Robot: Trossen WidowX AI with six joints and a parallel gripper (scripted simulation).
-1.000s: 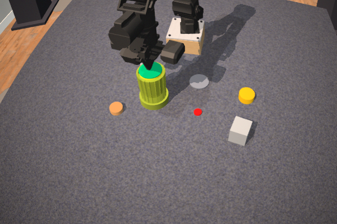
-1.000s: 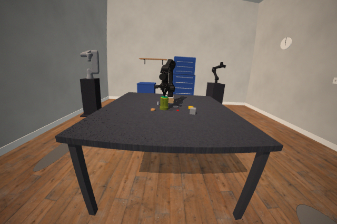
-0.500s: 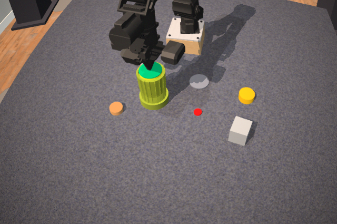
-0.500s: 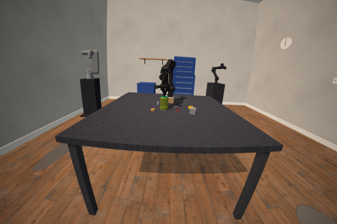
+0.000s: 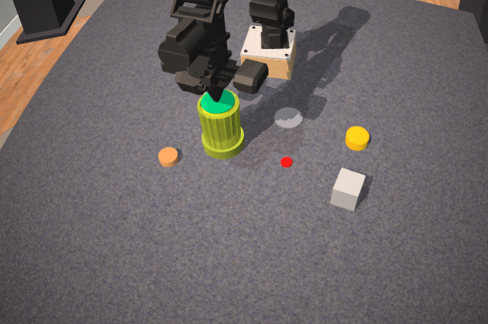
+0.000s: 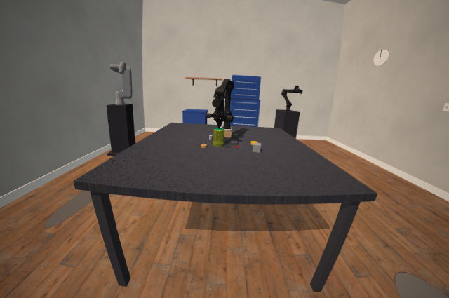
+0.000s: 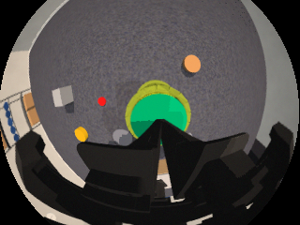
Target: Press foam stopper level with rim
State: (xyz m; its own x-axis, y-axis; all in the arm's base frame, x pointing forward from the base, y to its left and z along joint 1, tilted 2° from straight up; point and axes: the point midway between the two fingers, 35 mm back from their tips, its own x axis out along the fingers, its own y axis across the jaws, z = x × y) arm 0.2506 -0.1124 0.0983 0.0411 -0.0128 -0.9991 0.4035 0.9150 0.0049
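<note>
The green foam stopper is 5 cm below my hand. The rest, counted from my hand: red dot 5 cm ahead, 12 cm to the left, 15 cm below; grey disc 6 cm behind, 13 cm to the left, 15 cm below; orange disc 4 cm ahead, 11 cm to the right, 15 cm below.
</note>
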